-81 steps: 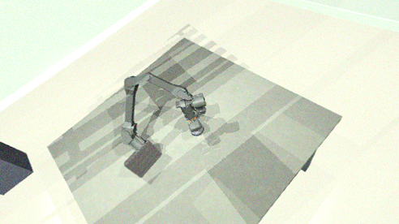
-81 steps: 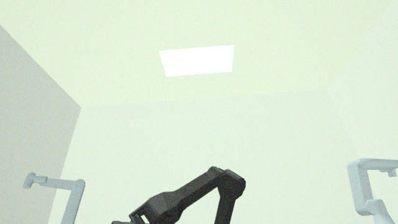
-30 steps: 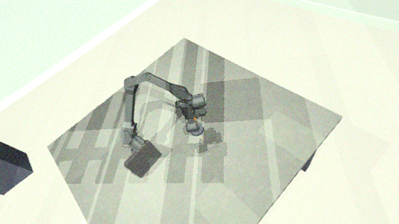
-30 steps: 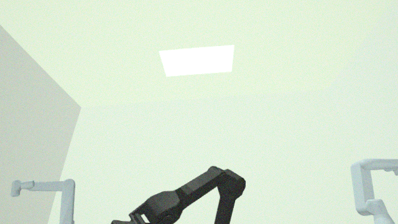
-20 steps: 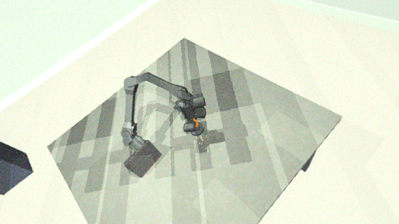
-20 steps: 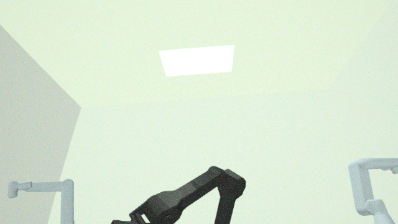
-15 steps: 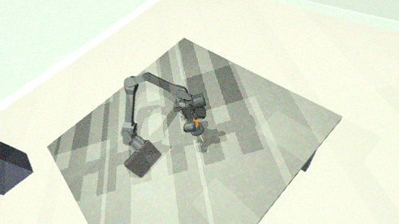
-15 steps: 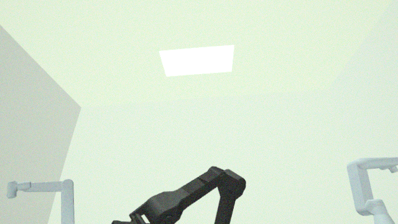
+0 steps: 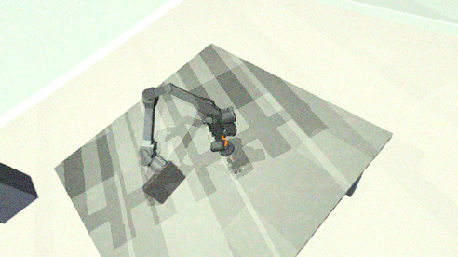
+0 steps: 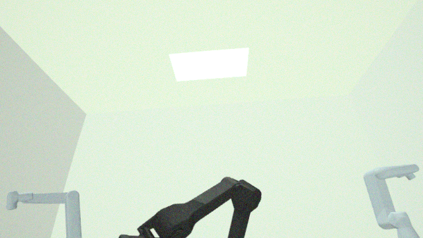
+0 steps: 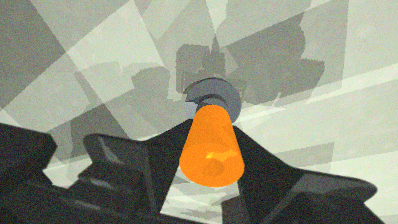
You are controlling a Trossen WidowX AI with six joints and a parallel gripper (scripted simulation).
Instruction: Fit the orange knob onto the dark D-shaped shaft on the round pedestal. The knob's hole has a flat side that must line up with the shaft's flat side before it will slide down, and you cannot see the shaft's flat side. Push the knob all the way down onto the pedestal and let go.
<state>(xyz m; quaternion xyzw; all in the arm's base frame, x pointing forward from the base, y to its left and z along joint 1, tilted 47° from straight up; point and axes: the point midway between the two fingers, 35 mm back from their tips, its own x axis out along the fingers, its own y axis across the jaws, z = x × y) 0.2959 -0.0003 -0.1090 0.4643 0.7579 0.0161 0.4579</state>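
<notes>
Right now my gripper tip is 20 mm below the orange knob. Round my gripper tip: round pedestal 40 mm below.
</notes>
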